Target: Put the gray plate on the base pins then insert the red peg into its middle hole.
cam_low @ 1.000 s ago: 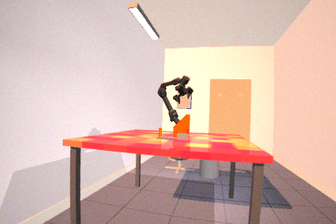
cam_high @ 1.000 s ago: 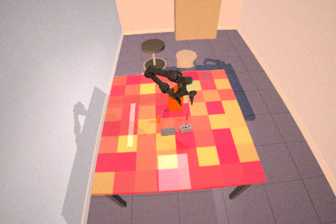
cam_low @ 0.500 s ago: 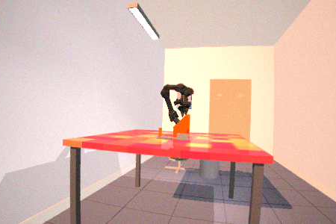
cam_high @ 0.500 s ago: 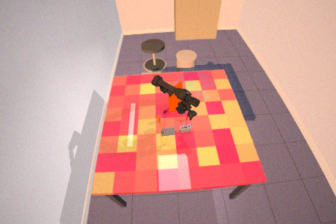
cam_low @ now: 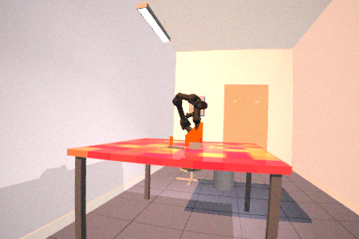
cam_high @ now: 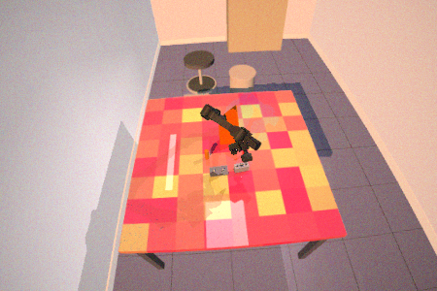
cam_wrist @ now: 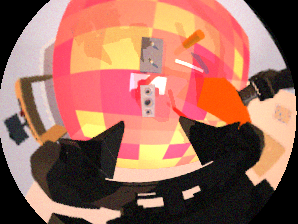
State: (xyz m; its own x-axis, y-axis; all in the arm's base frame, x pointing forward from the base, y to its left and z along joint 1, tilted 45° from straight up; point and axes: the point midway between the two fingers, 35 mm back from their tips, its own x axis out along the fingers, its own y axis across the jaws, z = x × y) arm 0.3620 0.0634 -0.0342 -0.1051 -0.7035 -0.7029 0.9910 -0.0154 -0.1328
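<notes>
The gray plate is 110 mm below my gripper tip. From my gripper tip the other things lie so: orange piece: 130 mm behind, 220 mm to the right, 110 mm below; then gray base: 10 mm behind, 150 mm to the right, 140 mm below; then red peg: 110 mm behind, 30 mm to the left, 110 mm below.
</notes>
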